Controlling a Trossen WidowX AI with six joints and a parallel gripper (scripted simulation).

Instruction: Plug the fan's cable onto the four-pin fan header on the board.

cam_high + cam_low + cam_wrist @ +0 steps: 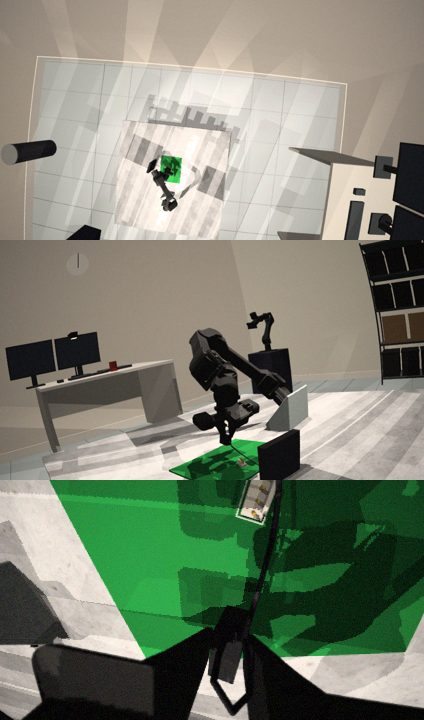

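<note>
Right now my gripper tip is 2 cm short of the four-pin fan header, 7 cm to the right of it and 7 cm above it. The rest, counted from my gripper tip: fan (3 cm ahead, 21 cm to the left, 1 cm below); green board (1 cm ahead, 2 cm to the left, 9 cm below); fan plug (1 cm to the right, 1 cm below).
</note>
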